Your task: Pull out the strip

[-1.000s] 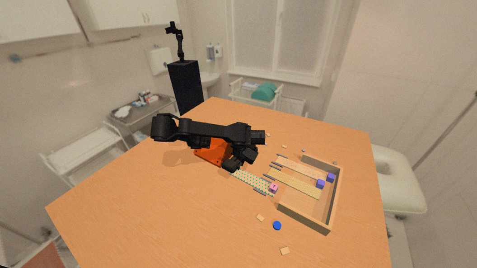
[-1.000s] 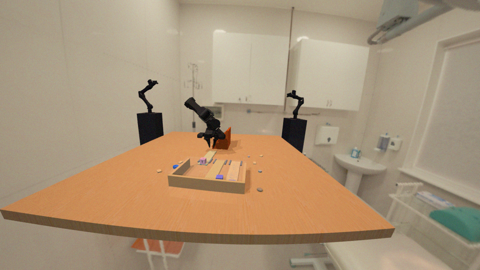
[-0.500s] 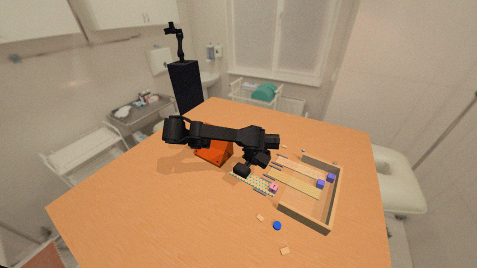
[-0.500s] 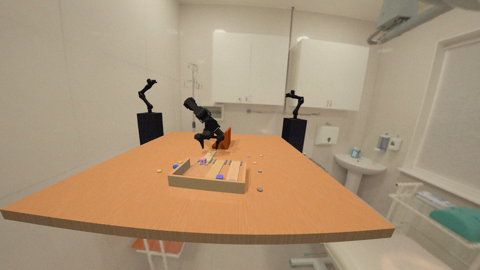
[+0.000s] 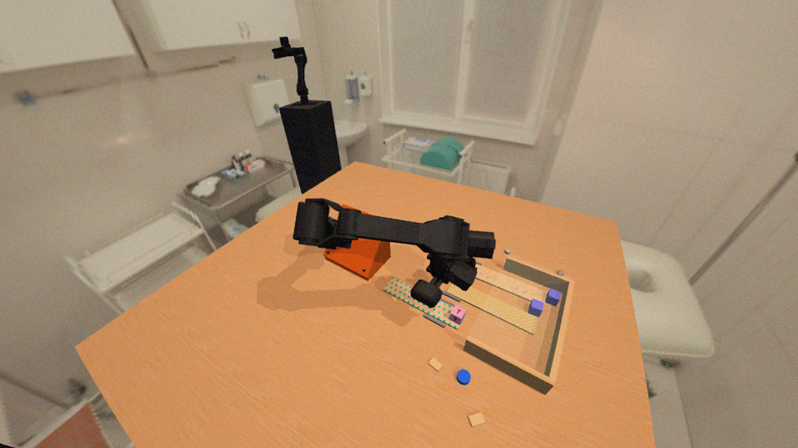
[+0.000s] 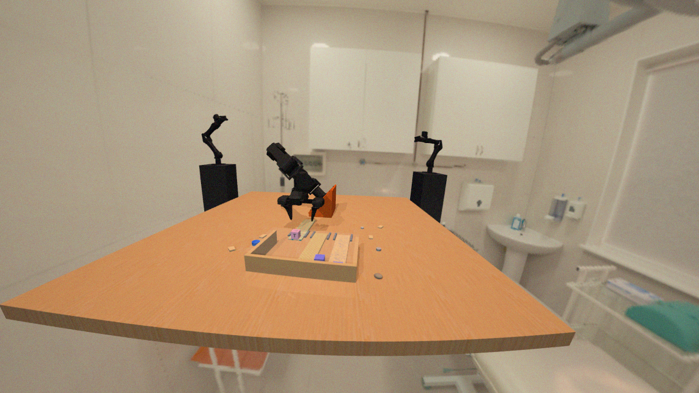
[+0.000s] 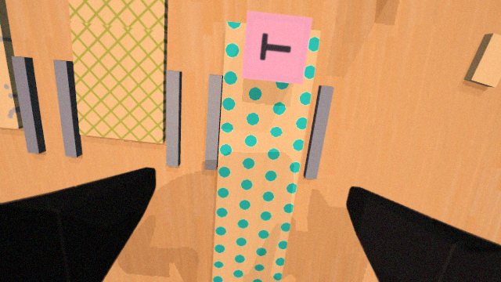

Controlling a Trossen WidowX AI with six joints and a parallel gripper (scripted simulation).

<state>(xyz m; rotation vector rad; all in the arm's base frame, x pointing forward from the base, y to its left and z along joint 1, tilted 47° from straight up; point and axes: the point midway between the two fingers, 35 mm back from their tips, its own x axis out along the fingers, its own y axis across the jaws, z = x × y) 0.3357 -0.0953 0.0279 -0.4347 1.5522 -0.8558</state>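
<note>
The labelled cube lies 60 mm ahead of my gripper tip, 40 mm below it and 20 mm to the right of it. The rest, counted from my gripper tip: tan tile (150 mm to the right, 50 mm below, 40 mm ahead); blue disc (160 mm to the right, 110 mm ahead, 50 mm below).
</note>
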